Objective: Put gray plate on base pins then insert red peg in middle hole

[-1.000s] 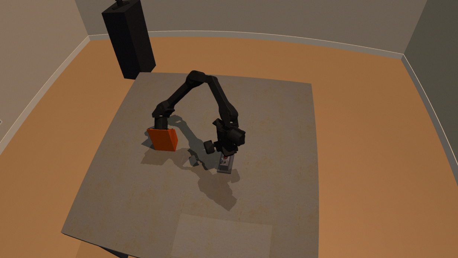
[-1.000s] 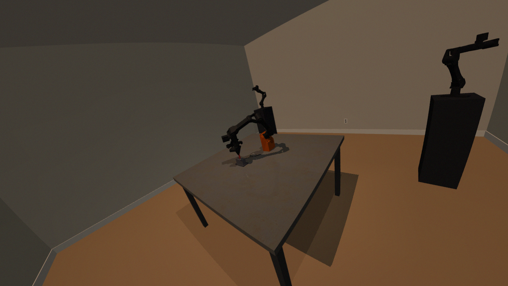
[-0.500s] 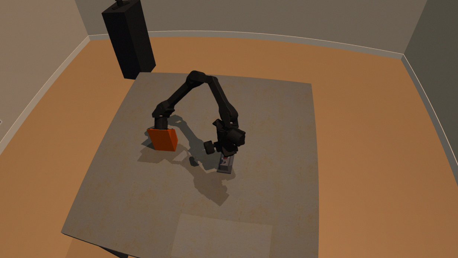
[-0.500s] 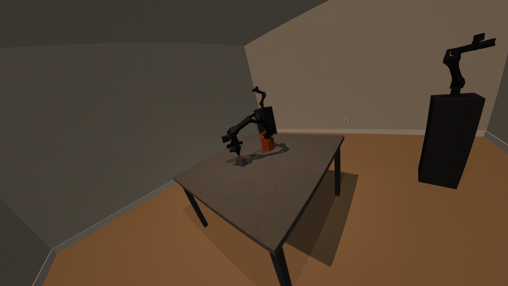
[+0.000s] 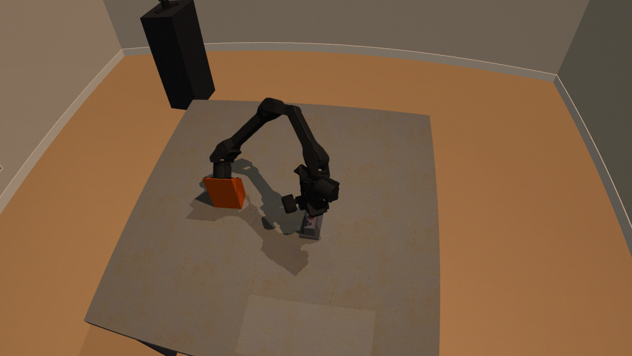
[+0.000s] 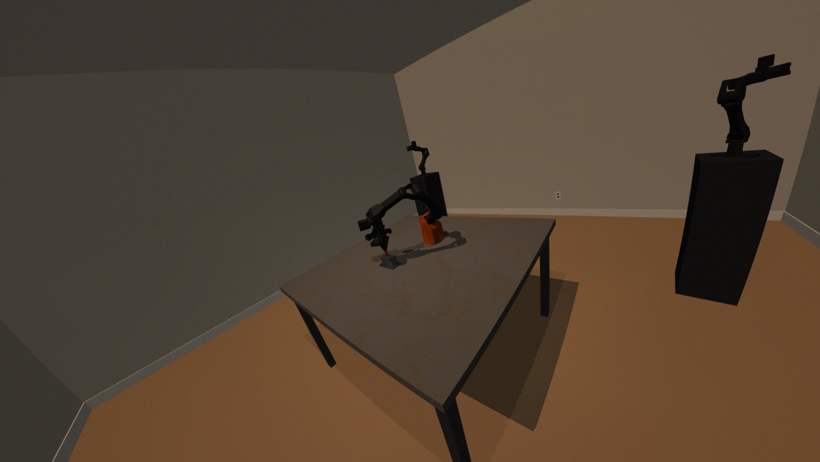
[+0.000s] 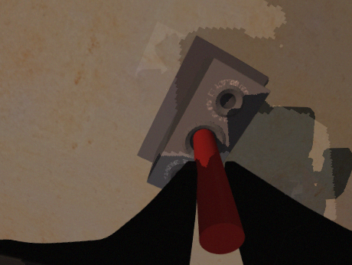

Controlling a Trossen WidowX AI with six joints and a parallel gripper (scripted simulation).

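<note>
My gripper tip is now right at the red peg. The rest, counted from my gripper tip: base: 9 cm below; gray plate: 5 cm below.
</note>
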